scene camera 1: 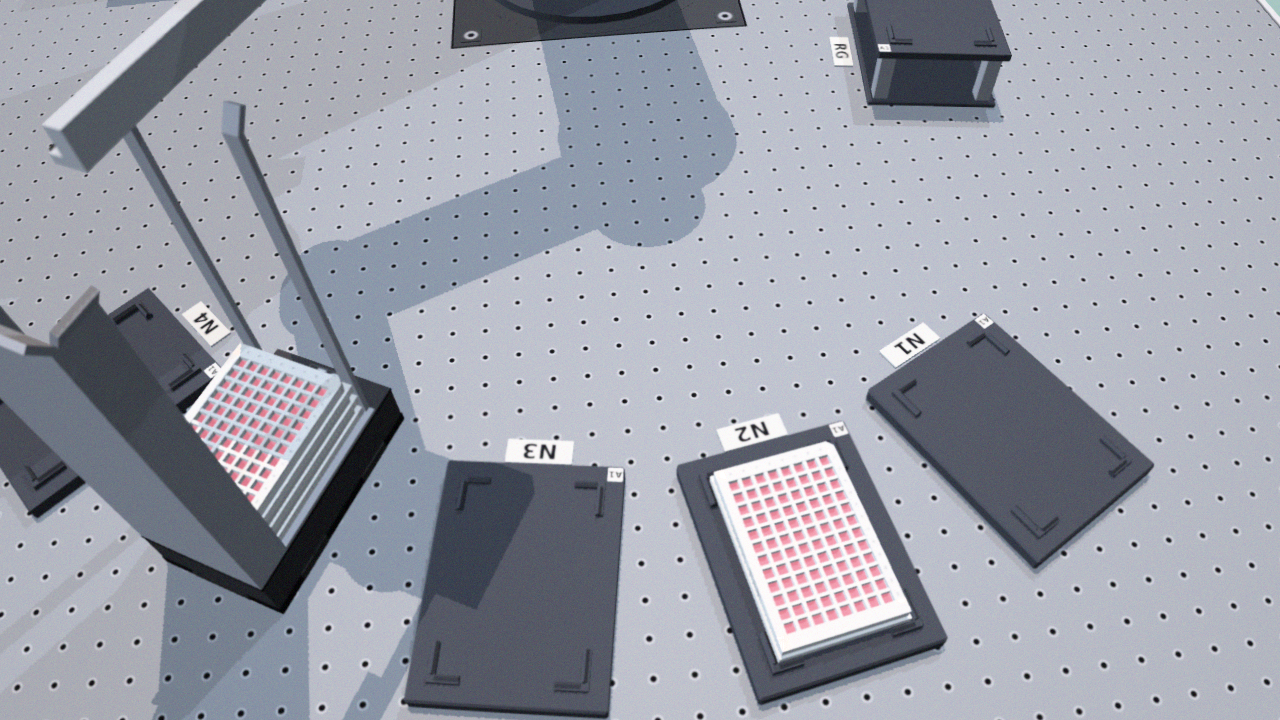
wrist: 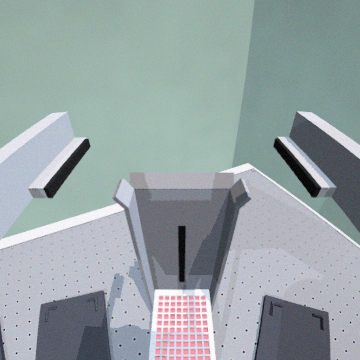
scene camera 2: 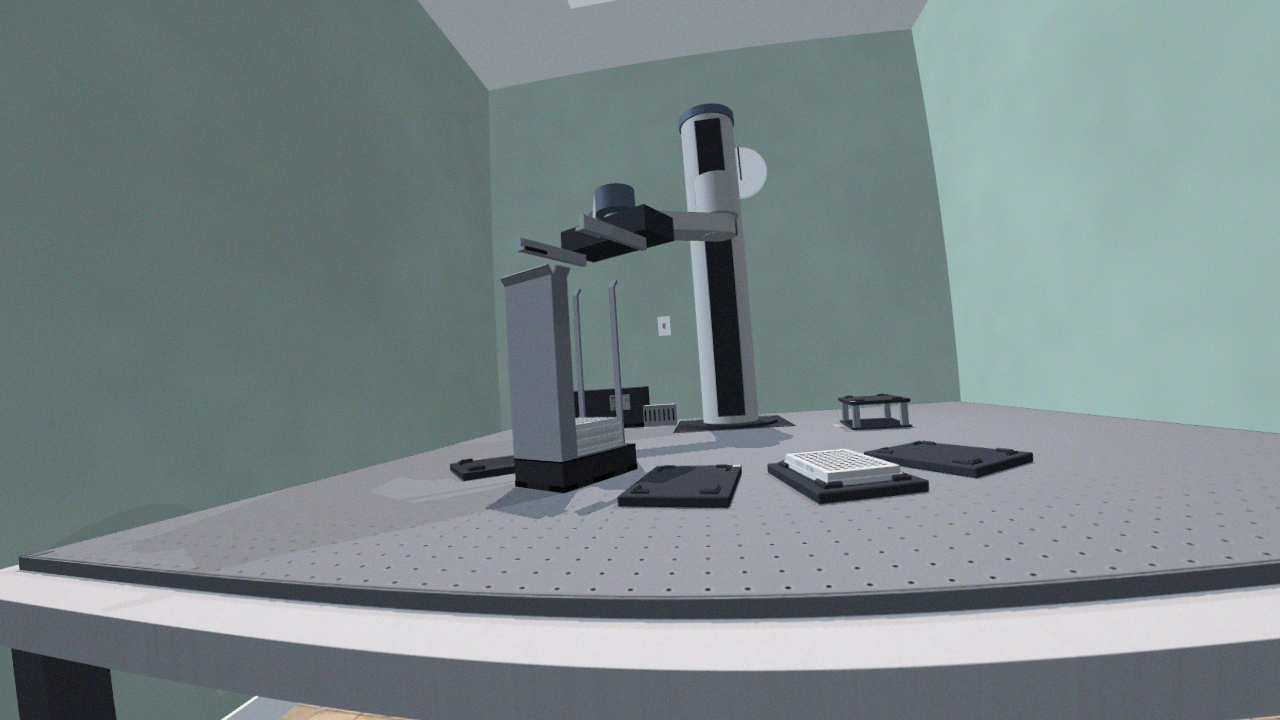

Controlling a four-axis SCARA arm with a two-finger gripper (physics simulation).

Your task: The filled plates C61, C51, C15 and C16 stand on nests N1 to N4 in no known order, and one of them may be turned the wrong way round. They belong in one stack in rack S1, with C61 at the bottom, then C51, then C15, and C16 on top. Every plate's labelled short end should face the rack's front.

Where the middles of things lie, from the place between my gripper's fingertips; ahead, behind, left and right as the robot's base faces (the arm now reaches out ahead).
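Labels:
Counted from my hand, nest N2 (scene camera 2: 805, 485) is 5 cm ahead, 36 cm to the left and 35 cm below. Nest N3 (scene camera 1: 523, 579) is 5 cm ahead of my hand as well, 18 cm to the left of it and 35 cm below it. Then there is nest N4 (scene camera 2: 505, 465), which I find 12 cm behind my hand, 14 cm to the right of it and 35 cm below it, while the rack S1 (scene camera 1: 282, 582) is 3 cm behind my hand, 2 cm to the left of it and 33 cm below it.

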